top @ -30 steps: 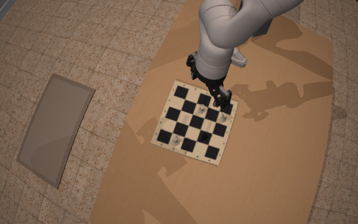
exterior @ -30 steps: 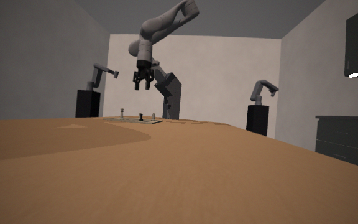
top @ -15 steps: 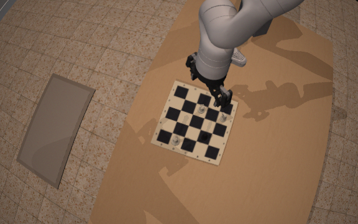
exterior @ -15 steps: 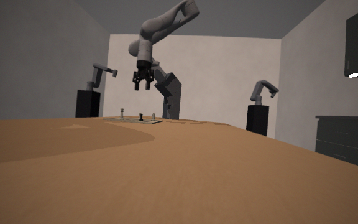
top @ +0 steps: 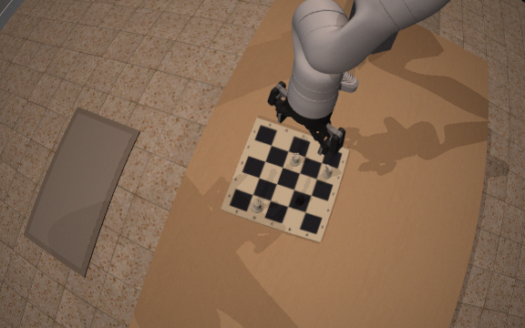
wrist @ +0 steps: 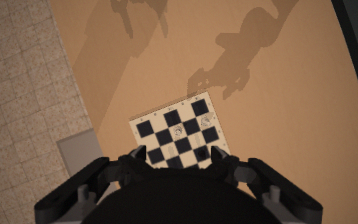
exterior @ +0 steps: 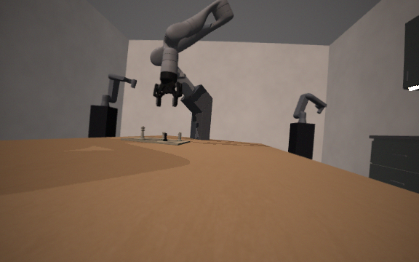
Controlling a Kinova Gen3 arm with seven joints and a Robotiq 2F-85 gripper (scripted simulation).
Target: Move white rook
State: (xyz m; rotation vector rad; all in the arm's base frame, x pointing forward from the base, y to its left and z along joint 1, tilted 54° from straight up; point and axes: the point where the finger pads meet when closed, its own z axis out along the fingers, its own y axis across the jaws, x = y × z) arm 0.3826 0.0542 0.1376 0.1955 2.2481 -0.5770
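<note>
Right now my hand is 16 cm above the chessboard and 4 cm short of it. From my hand the other things lie so: black piece: 14 cm below, 8 cm ahead, 3 cm to the left.
</note>
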